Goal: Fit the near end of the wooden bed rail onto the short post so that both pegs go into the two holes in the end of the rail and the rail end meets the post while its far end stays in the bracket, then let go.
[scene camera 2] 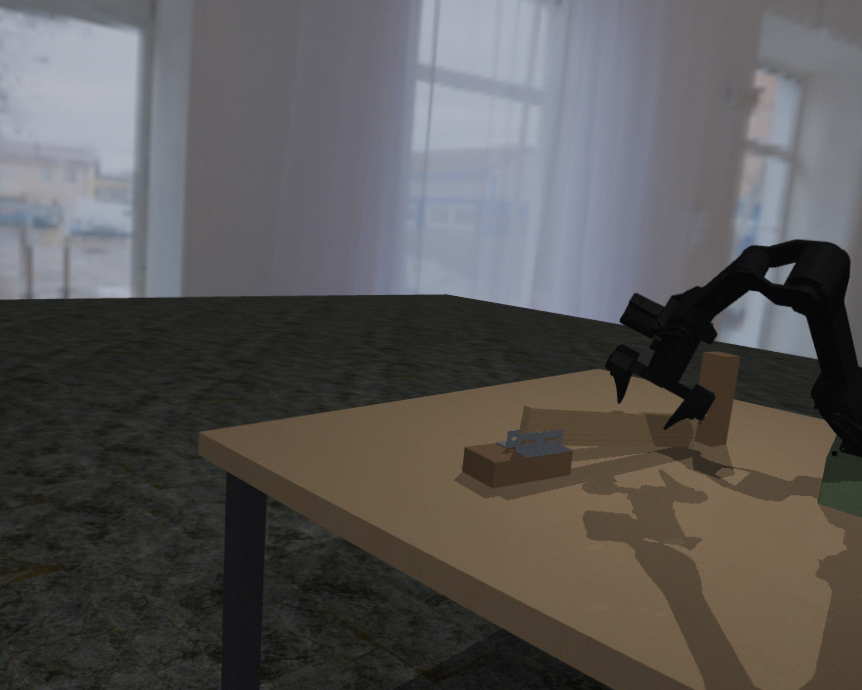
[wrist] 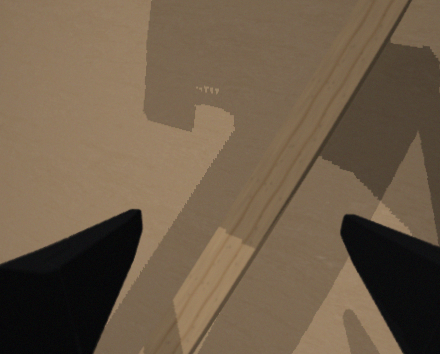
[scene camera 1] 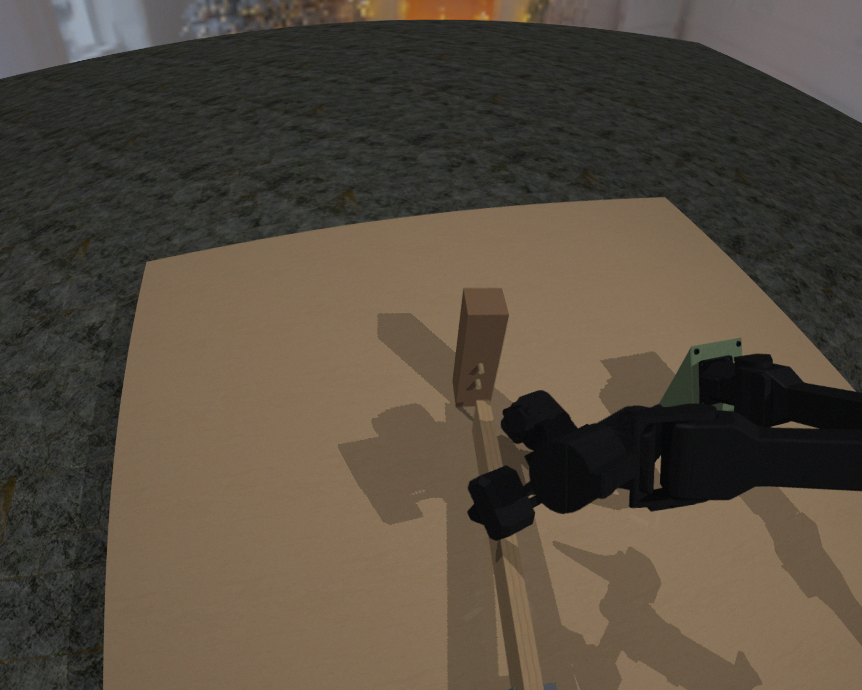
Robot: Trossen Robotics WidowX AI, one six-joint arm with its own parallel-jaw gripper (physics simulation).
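Places are measured from the arm's base along level axes (x ahead, y left, z up), in centimetres.
Pixels of known places: gripper, fingertip midpoint: (scene camera 2: 641, 415) (wrist: 243, 221); arm's base, origin of the base link: (scene camera 1: 715, 380).
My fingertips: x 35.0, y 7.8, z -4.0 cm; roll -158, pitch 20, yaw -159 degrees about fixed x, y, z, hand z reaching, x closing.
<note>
For each thing: its middle in the pictures, then the offset to it from my fingertips. "pt": a spot on its surface instead. Level surfaces: height alone.
- wooden rail, body centre: (wrist: 194, 317) (scene camera 1: 505, 559) (scene camera 2: 617, 428) dx +0.8, dy +6.3, dz -1.9 cm
- short brown post, surface spot: (scene camera 1: 480, 345) pt dx -2.5, dy -19.2, dz +5.4 cm
- lower peg, surface spot: (scene camera 1: 477, 384) pt dx -2.6, dy -18.2, dz -1.2 cm
- grey bracket, body centre: (scene camera 2: 534, 446) dx +3.8, dy +25.3, dz -3.2 cm
- brown block, body centre: (scene camera 2: 518, 461) dx +4.2, dy +28.4, dz -5.3 cm
- wooden table, its level: dz -7.3 cm
The wooden rail (scene camera 1: 528, 618) (scene camera 2: 589, 425) (wrist: 300, 135) runs from the bracket side toward the post's foot. The short brown post (scene camera 1: 480, 345) (scene camera 2: 718, 395) stands upright. Its upper peg (scene camera 1: 480, 368) and lower peg (scene camera 1: 477, 384) show bare above the rail's near end, which is low by the post's foot; whether it touches the post cannot be told. The grey bracket (scene camera 1: 547, 687) (scene camera 2: 539, 442) is at the rail's far end; how the rail sits in it is partly hidden. My gripper (scene camera 1: 517, 460) (scene camera 2: 644, 415) (wrist: 243, 221) is wide open and empty above the rail, its fingers apart from it.
The bracket sits on a brown block (scene camera 2: 528, 471) on the wooden table (scene camera 1: 251, 345) (scene camera 2: 345, 460). The green base plate (scene camera 1: 682, 381) (scene camera 2: 841, 482) of the arm stands to the right. Arm shadows cross the tabletop and the rail.
</note>
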